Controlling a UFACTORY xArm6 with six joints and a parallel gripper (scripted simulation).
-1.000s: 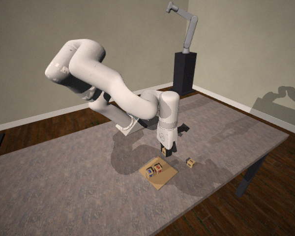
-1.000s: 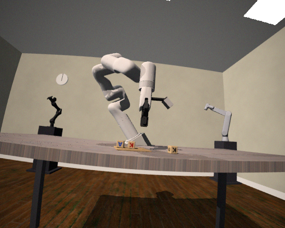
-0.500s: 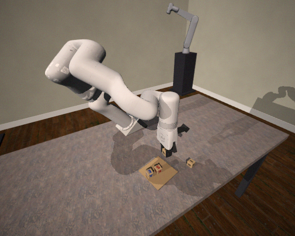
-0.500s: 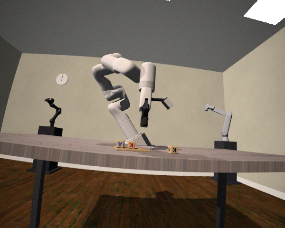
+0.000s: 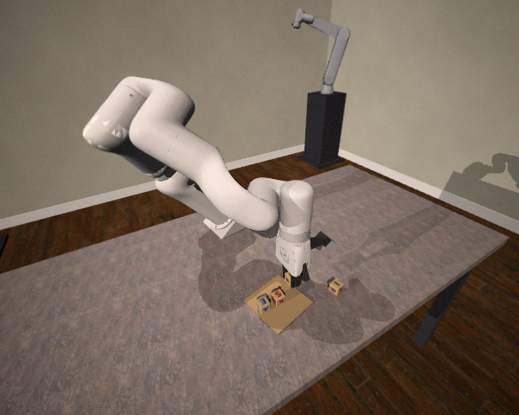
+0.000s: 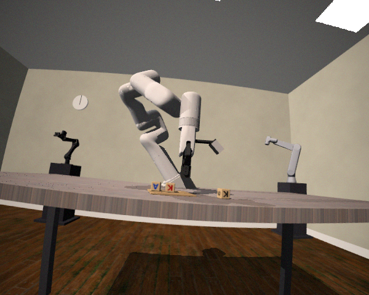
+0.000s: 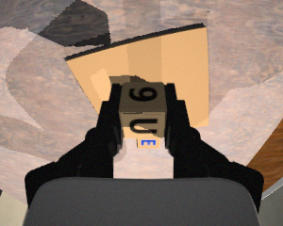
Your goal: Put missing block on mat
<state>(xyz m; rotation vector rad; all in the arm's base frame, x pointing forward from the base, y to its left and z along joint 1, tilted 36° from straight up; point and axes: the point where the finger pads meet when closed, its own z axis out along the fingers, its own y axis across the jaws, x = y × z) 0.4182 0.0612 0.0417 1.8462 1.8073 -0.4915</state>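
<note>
Right now the tan mat is 7 cm below my hand and 5 cm to the right of it. Round my hand: block: 1 cm below.
</note>
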